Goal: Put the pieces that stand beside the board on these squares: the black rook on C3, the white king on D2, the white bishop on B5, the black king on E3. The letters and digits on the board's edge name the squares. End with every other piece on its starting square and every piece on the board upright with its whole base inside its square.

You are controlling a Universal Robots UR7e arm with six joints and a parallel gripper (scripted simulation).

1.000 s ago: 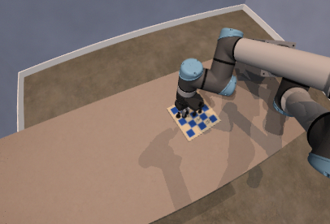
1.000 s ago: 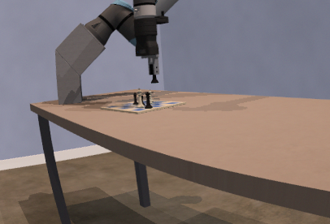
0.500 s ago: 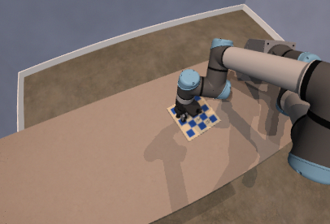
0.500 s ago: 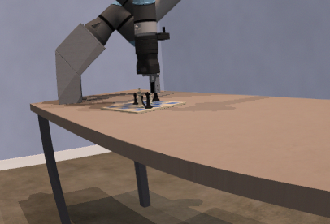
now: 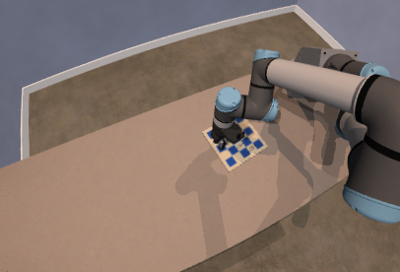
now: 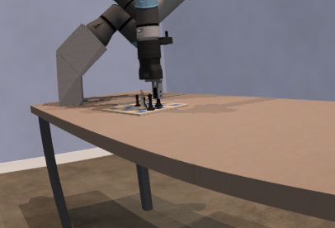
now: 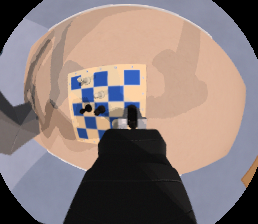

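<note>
Right now the black king is 1 cm below my hand. Also, from my hand: white king 4 cm to the right, 3 cm behind, 2 cm below; then chessboard 7 cm behind, 5 cm below, 2 cm to the right; then white bishop 13 cm behind, 5 cm to the left, 3 cm below.
</note>
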